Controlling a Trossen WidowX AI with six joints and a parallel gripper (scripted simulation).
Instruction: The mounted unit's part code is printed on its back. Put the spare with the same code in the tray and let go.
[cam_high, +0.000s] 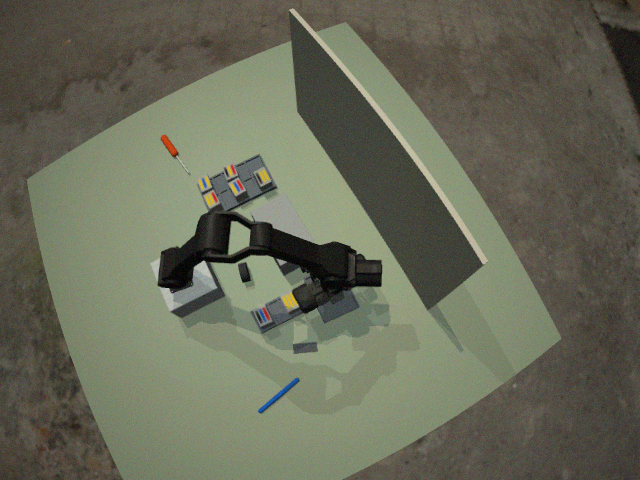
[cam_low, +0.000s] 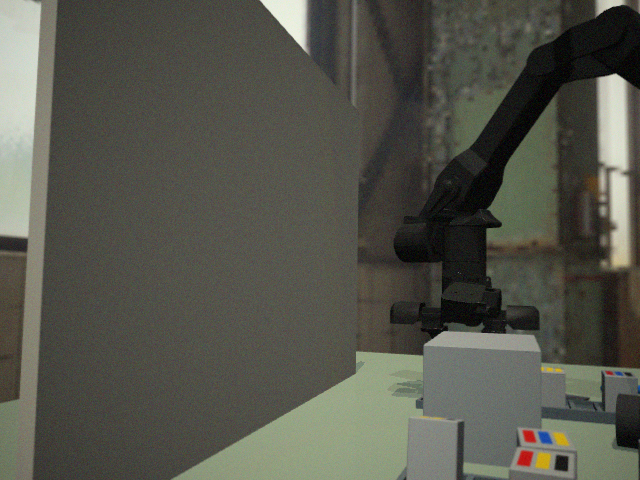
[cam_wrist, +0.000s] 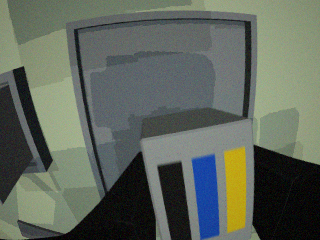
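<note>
The grey tray lies 2 cm below my gripper tip. The rest, counted from my gripper tip: black tape roll: 19 cm behind, 13 cm to the left; then mounted unit: 18 cm to the left, 6 cm behind, 2 cm above; then blue marker pen: 22 cm behind, 20 cm to the right, 2 cm below.
</note>
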